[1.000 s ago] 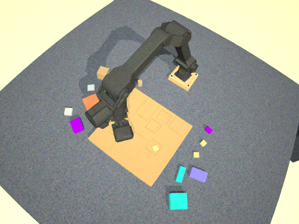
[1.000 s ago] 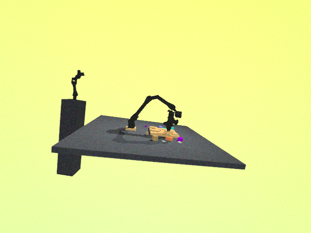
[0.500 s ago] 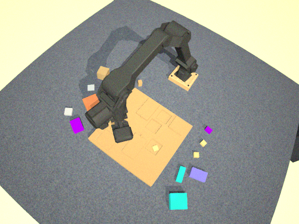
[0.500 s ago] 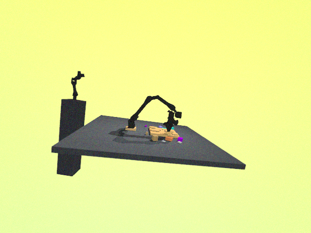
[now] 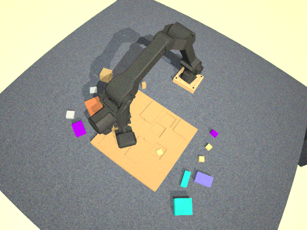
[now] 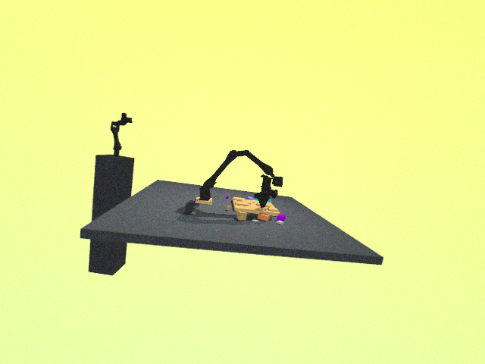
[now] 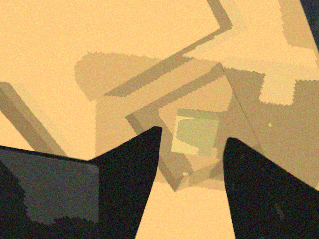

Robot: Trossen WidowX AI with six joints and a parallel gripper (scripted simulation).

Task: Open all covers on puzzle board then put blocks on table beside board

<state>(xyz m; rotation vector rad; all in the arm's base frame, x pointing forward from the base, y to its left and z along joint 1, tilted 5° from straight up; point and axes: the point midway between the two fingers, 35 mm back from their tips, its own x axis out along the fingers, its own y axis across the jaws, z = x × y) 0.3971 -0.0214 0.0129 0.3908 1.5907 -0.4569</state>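
My gripper tip is 16 cm to the left of the orange block and 1 cm above it. The rest, counted from my gripper tip: cyan bar 3 cm behind, 30 cm to the left, 2 cm below; tan cube 14 cm behind, 24 cm to the right, 1 cm below; purple block 11 cm ahead, 13 cm to the right, 1 cm below.
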